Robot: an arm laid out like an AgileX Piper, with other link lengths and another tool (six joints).
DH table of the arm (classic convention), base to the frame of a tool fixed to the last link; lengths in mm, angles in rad. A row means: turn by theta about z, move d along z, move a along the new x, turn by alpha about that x. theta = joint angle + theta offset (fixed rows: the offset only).
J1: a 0; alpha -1.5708; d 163.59; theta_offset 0
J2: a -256.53; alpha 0; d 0; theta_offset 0.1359
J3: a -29.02; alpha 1.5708; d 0; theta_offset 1.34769
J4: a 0; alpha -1.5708; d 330.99; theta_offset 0
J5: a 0; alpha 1.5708; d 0; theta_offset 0
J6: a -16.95; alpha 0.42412; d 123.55; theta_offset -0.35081
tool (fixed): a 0; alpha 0; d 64.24; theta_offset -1.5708
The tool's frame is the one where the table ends.
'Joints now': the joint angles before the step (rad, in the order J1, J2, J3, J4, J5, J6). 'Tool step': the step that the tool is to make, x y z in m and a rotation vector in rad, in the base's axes. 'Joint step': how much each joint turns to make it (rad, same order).
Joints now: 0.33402 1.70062 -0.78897 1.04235 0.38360 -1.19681
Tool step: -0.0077 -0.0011 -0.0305 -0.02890 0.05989 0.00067
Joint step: 0.00790 0.07491 -0.00312 -0.00005 -0.01179 0.00075
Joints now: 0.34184 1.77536 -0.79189 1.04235 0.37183 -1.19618
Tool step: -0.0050 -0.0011 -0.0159 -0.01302 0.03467 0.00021
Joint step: 0.00226 0.03965 -0.00215 0.00006 -0.00173 0.00129
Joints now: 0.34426 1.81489 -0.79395 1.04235 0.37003 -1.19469
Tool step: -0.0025 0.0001 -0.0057 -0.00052 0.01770 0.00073
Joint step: 0.00015 0.01460 -0.00162 0.00041 0.00606 0.00253
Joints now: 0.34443 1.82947 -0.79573 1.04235 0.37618 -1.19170
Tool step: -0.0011 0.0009 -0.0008 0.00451 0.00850 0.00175
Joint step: -0.00006 0.00249 -0.00141 -0.00034 0.00862 0.00326
